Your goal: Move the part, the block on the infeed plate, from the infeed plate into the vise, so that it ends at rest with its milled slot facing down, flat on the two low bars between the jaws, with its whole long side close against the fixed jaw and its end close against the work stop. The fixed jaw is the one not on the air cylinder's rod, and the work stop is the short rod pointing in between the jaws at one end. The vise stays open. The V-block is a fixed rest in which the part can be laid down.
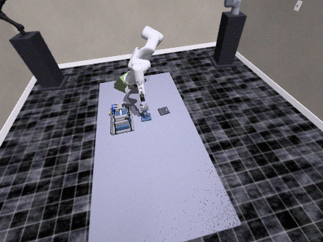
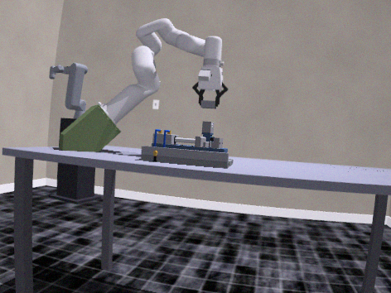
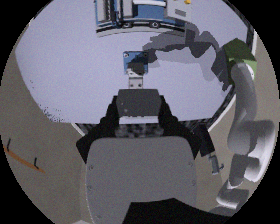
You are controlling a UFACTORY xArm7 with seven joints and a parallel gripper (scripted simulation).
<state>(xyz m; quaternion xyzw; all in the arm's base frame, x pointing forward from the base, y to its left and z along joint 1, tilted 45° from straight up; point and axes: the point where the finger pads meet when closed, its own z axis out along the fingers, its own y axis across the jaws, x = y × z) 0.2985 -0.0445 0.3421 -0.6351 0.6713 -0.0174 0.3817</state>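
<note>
The part lies 2 cm below my hand. Round my hand: air cylinder (8 cm behind, 23 cm to the right, 17 cm below); then blue vise bed (1 cm ahead, 21 cm to the right, 21 cm below).
</note>
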